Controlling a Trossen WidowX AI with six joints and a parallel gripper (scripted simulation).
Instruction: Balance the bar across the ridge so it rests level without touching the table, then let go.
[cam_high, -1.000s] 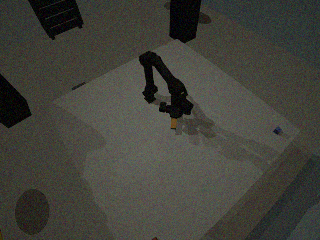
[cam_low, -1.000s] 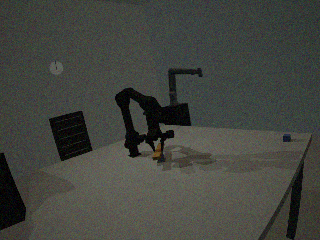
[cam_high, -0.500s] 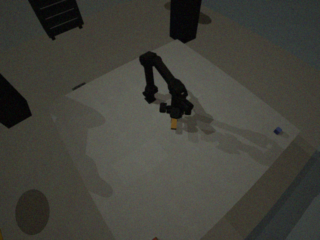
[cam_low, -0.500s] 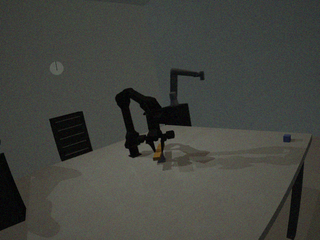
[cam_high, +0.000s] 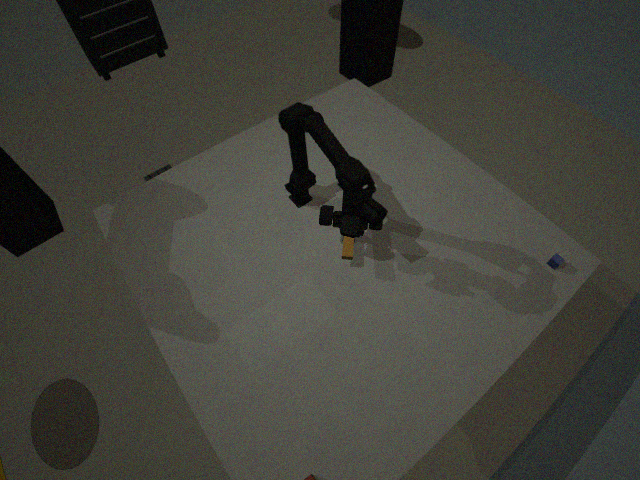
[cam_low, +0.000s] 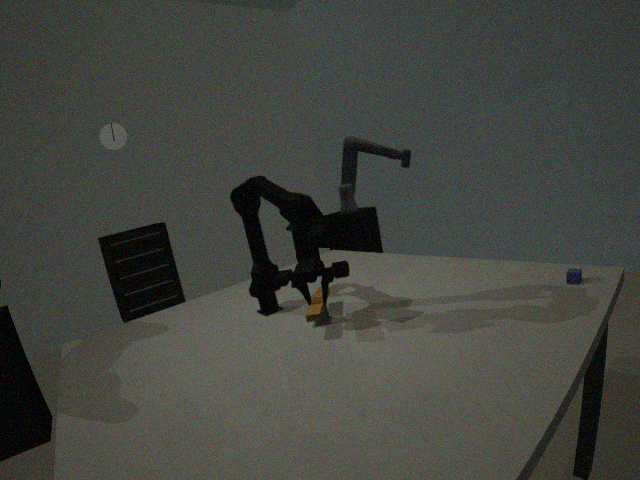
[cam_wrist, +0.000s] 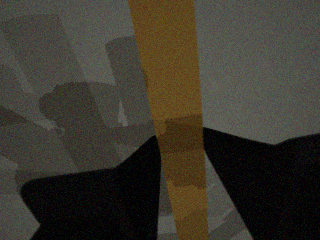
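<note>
Right now the yellow-orange bar is 20 mm to the left of my gripper tip and 20 mm behind it. The rest, counted from my gripper tip: blue cube: 490 mm to the left, 490 mm ahead, 40 mm below.
</note>
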